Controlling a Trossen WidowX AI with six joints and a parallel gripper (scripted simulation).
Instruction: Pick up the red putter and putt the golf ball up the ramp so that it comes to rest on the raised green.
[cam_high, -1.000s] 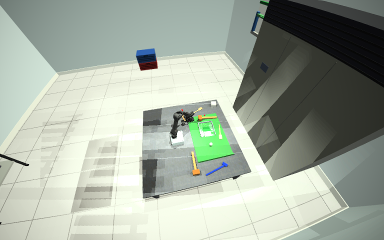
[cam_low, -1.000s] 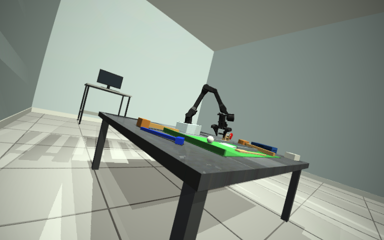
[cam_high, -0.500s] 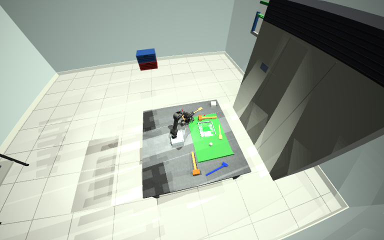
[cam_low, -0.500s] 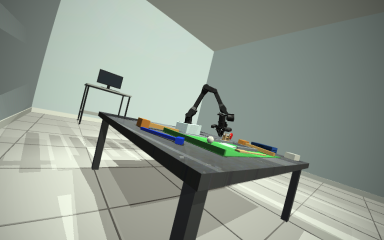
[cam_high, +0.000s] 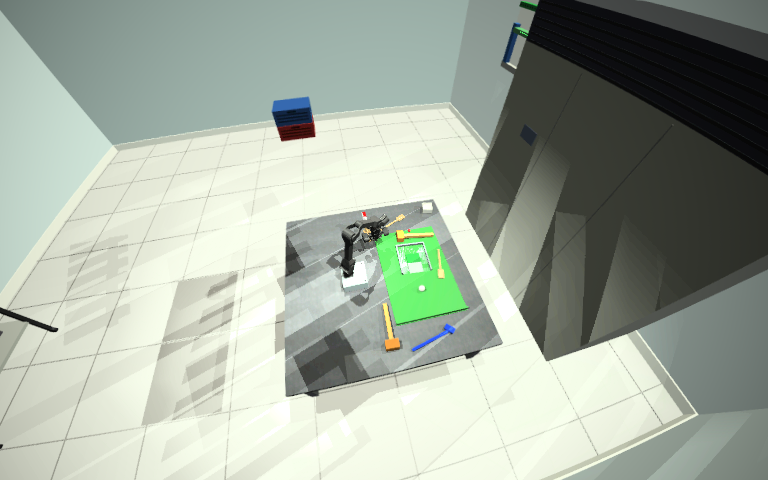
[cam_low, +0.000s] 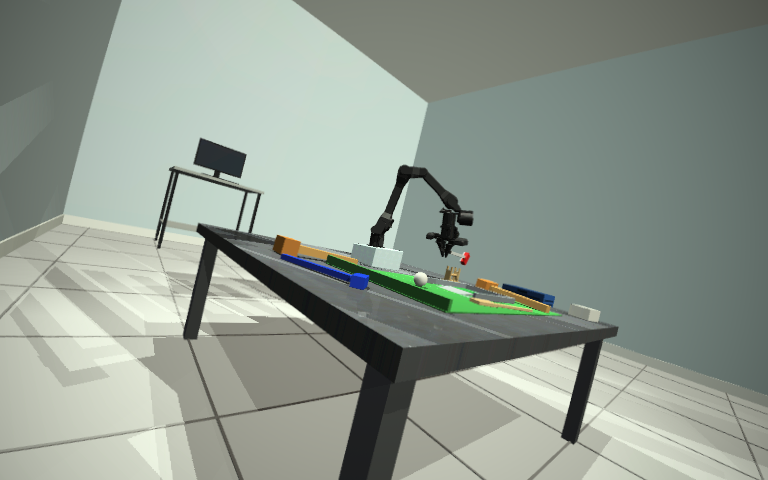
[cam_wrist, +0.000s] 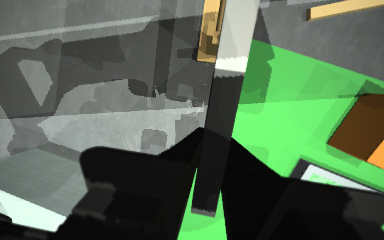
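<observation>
Now: the red putter 20 mm behind my gripper tip, 110 mm to the left of it and 20 mm above it. The rest, counted from my gripper tip: white golf ball 240 mm ahead, 410 mm to the right, 80 mm below; wooden rack 20 mm behind, 130 mm to the left, 80 mm below; green mat 250 mm ahead, 250 mm to the right, 110 mm below.
</observation>
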